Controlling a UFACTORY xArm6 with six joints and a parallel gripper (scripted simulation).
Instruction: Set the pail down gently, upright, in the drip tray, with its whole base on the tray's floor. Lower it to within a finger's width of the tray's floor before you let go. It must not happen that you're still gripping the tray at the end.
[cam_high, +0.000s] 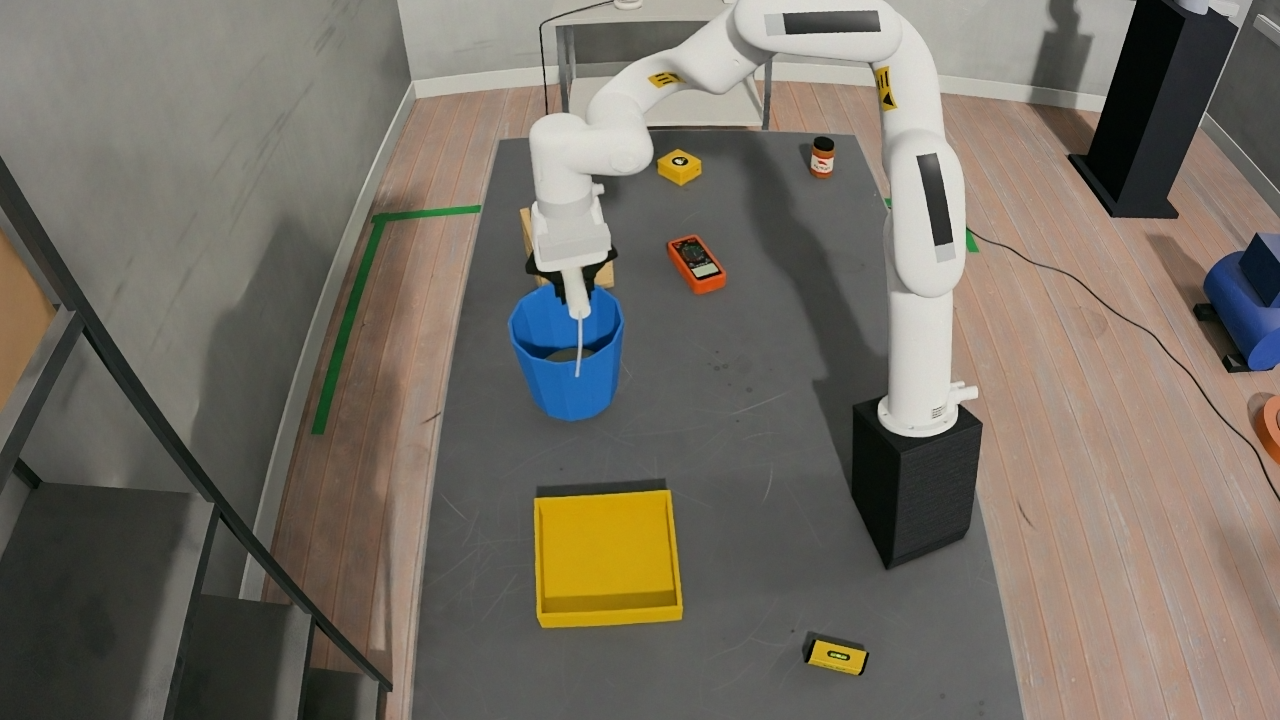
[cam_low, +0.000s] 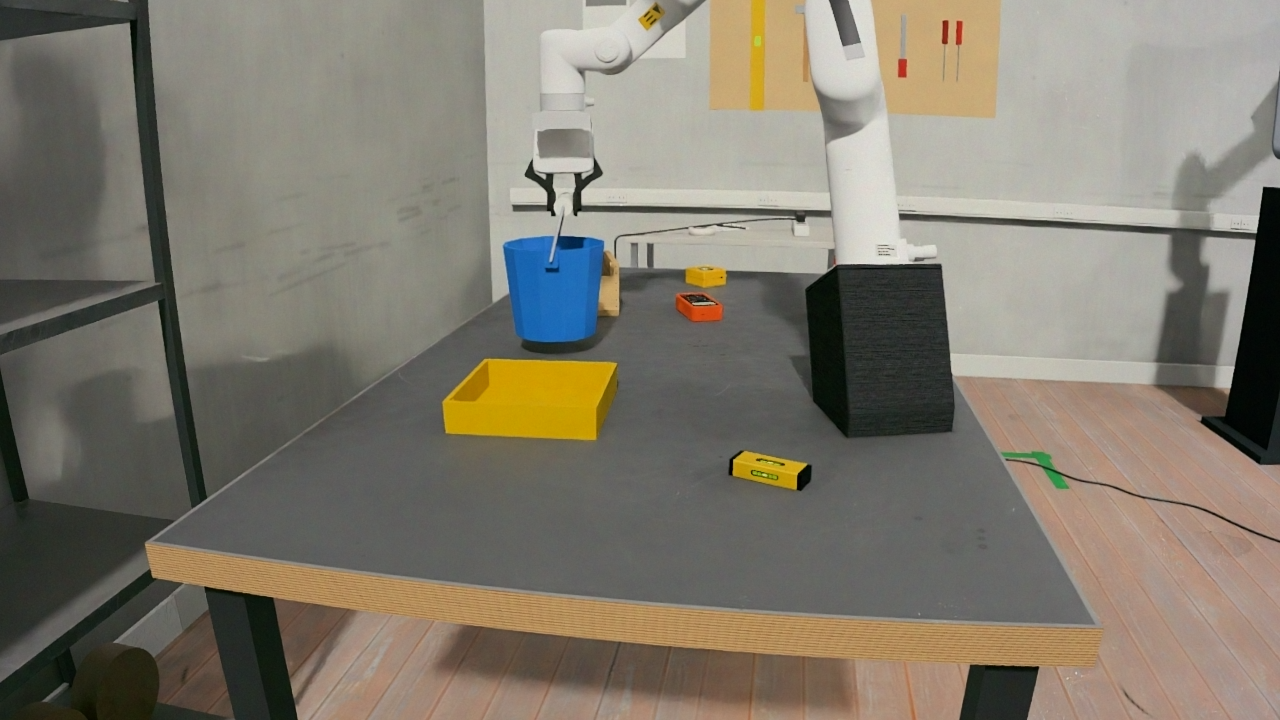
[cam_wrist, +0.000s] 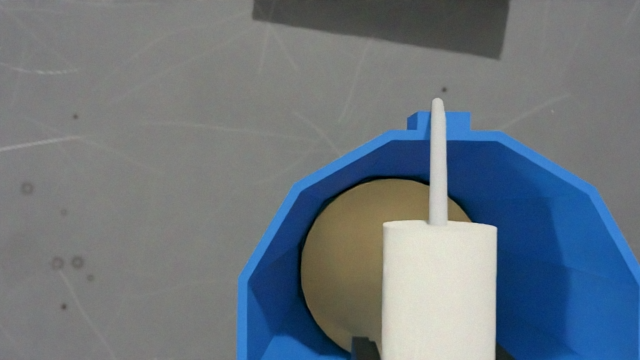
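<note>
My hand is 10 mm short of the blue pail and 90 mm above it. From my hand the other things lie so: white bail handle: 10 mm ahead, 30 mm below; wooden crate: 30 mm ahead, 320 mm to the right, 210 mm below; yellow drip tray: 20 mm behind, 320 mm to the left, 240 mm below.
</note>
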